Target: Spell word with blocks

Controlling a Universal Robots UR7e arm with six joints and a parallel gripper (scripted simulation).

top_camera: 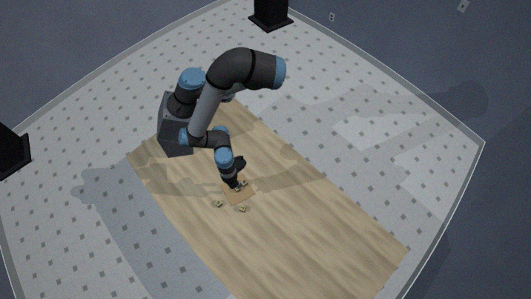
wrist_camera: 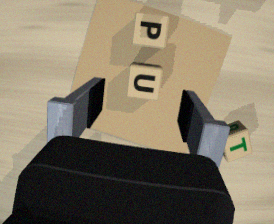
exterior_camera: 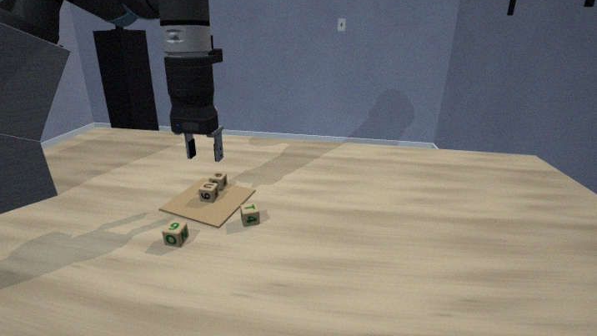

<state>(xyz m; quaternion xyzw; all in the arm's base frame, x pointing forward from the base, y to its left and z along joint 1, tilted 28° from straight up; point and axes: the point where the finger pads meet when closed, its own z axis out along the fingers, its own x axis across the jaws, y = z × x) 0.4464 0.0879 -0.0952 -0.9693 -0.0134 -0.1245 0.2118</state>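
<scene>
My hand is 110 mm short of the T block, 40 mm to the left of it and 100 mm above it. The rest, counted from my hand: tan mat 110 mm below; U block 90 mm below; P block 10 mm behind, 50 mm to the left, 90 mm below.
</scene>
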